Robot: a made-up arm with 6 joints. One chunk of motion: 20 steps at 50 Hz.
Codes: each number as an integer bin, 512 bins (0 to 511) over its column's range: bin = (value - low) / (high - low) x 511, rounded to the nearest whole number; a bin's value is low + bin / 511 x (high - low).
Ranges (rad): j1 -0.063..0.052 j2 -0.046..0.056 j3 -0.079..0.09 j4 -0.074..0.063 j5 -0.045..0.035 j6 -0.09..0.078
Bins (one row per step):
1: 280 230 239 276 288 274
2: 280 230 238 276 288 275
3: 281 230 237 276 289 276
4: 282 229 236 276 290 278
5: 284 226 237 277 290 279
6: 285 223 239 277 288 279
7: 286 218 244 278 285 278
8: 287 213 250 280 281 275
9: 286 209 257 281 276 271
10: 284 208 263 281 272 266
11: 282 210 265 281 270 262
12: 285 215 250 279 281 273
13: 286 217 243 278 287 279
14: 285 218 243 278 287 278
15: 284 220 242 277 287 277
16: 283 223 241 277 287 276
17: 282 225 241 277 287 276
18: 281 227 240 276 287 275
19: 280 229 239 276 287 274
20: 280 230 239 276 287 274
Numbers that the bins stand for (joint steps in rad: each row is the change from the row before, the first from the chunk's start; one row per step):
1: 0.00001 -0.00009 0.00004 0.00000 0.00009 0.00008
2: 0.00001 -0.00009 -0.00029 0.00000 0.00009 0.00041
3: 0.00024 -0.00009 -0.00062 0.00000 0.00024 0.00074
4: 0.00046 -0.00029 -0.00095 0.00000 0.00040 0.00140
5: 0.00091 -0.00089 -0.00062 0.00026 0.00040 0.00173
6: 0.00114 -0.00149 0.00004 0.00026 0.00009 0.00173
7: 0.00136 -0.00249 0.00170 0.00053 -0.00038 0.00140
8: 0.00159 -0.00348 0.00368 0.00107 -0.00101 0.00041
9: 0.00136 -0.00428 0.00600 0.00134 -0.00179 -0.00090
10: 0.00091 -0.00448 0.00798 0.00134 -0.00242 -0.00255
11: 0.00046 -0.00408 0.00864 0.00134 -0.00273 -0.00386
12: 0.00114 -0.00308 0.00368 0.00080 -0.00101 -0.00025
13: 0.00136 -0.00268 0.00137 0.00053 -0.00007 0.00173
14: 0.00114 -0.00249 0.00137 0.00053 -0.00007 0.00140
15: 0.00091 -0.00209 0.00104 0.00026 -0.00007 0.00107
16: 0.00069 -0.00149 0.00070 0.00026 -0.00007 0.00074
17: 0.00046 -0.00109 0.00070 0.00026 -0.00007 0.00074
18: 0.00024 -0.00069 0.00037 0.00000 -0.00007 0.00041
19: 0.00001 -0.00029 0.00004 0.00000 -0.00007 0.00008
20: 0.00001 -0.00009 0.00004 0.00000 -0.00007 0.00008

